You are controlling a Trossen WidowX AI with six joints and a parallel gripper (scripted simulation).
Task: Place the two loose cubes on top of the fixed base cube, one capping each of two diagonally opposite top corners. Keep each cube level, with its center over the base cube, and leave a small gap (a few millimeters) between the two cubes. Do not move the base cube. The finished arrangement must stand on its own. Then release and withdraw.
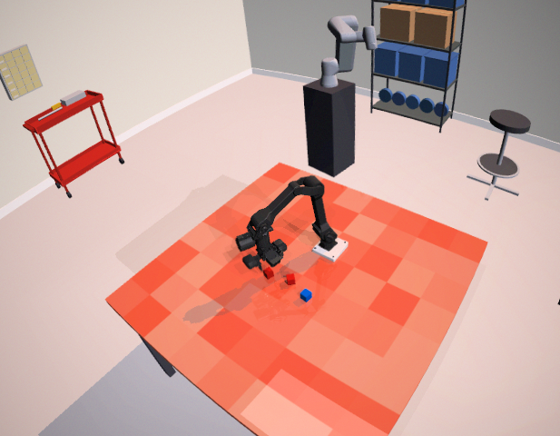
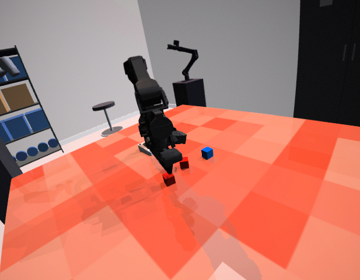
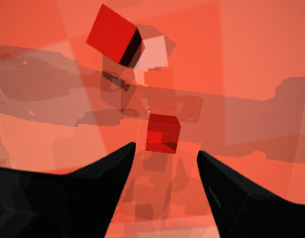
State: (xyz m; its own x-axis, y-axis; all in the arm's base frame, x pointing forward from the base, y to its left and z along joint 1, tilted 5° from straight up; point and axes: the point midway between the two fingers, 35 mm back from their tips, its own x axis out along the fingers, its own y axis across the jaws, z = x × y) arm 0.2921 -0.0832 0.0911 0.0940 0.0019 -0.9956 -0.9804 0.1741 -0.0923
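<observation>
My gripper tip is now 20 cm to the right of the blue base cube, 4 cm above it and 2 cm past it.
</observation>
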